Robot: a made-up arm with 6 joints.
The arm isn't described. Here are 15 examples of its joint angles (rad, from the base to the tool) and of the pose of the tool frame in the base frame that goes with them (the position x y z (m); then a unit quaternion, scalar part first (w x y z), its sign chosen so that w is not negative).
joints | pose
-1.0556 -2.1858 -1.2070 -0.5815 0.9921 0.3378 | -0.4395 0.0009 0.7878 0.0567 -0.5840 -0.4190 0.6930
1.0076 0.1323 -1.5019 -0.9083 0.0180 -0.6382 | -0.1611 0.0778 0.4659 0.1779 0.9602 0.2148 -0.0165
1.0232 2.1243 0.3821 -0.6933 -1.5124 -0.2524 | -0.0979 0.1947 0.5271 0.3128 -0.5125 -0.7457 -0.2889
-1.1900 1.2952 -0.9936 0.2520 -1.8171 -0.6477 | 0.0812 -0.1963 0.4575 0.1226 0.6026 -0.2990 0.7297
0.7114 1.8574 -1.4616 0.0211 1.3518 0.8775 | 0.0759 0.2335 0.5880 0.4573 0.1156 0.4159 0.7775
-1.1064 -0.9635 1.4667 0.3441 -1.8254 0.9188 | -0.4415 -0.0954 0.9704 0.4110 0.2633 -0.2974 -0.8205
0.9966 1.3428 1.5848 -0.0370 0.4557 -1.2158 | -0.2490 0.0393 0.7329 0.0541 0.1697 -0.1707 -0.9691
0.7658 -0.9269 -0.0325 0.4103 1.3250 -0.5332 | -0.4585 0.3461 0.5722 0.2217 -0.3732 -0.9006 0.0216
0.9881 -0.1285 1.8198 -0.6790 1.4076 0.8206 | -0.4837 0.0006 0.7150 0.5951 0.3662 0.2060 -0.6851
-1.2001 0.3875 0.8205 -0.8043 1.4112 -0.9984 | 0.1328 -0.1357 0.5192 0.5737 0.0234 0.7188 -0.3921
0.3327 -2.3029 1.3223 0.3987 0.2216 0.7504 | -0.3454 0.1150 0.7907 0.3721 -0.3694 -0.8221 -0.2218
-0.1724 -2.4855 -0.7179 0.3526 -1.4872 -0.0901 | 0.0434 -0.1023 0.8464 0.5717 0.4582 0.6353 -0.2440
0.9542 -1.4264 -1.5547 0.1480 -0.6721 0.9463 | -0.3506 0.0584 0.7459 0.5623 0.6418 -0.4657 -0.2345
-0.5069 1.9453 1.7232 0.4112 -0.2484 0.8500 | -0.0643 0.1399 0.7271 0.8352 -0.5223 -0.1450 0.0928
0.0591 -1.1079 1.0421 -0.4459 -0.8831 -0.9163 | -0.1903 0.1779 0.7515 0.6982 -0.3754 0.5309 -0.2995
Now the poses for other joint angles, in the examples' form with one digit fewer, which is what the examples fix.
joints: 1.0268 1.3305 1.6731 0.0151 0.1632 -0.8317
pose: -0.192 0.061 0.729 0.225 -0.039 -0.130 -0.965
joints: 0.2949 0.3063 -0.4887 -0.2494 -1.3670 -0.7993
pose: -0.422 0.056 0.755 0.904 0.368 -0.142 -0.165
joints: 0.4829 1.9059 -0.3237 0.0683 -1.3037 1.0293
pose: -0.309 0.060 0.465 0.218 -0.760 -0.450 0.415
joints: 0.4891 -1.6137 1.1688 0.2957 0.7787 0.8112
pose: -0.468 0.060 0.706 0.121 -0.411 -0.902 0.051
